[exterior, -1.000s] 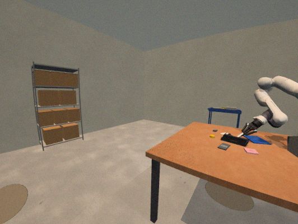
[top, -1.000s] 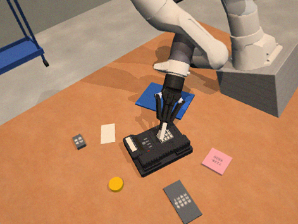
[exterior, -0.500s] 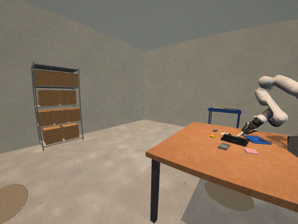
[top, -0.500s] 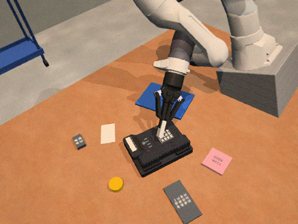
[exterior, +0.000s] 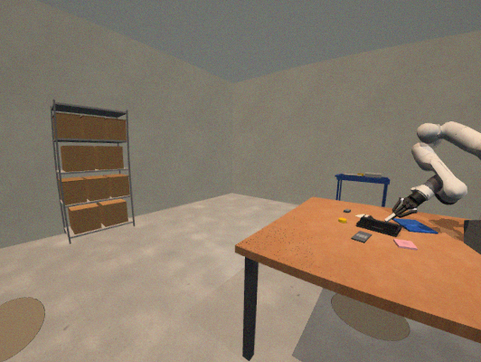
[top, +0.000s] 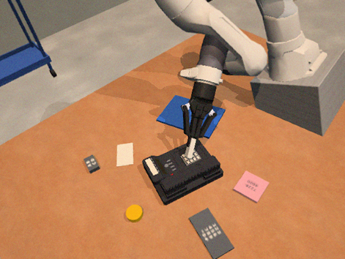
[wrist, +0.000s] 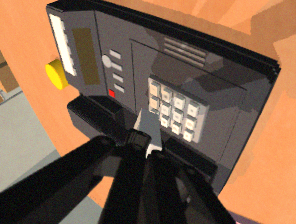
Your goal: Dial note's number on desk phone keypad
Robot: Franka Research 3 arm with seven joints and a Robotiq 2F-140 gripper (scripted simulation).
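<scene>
The handset lies 6 cm to the left of my hand, 6 cm ahead of it and 3 cm below it. Round my hand: cream card (19 cm to the right, 15 cm ahead, 7 cm below); blue pad (16 cm to the right, 15 cm behind, 7 cm below); grey keypad slab (23 cm to the left, 14 cm ahead, 7 cm below).
</scene>
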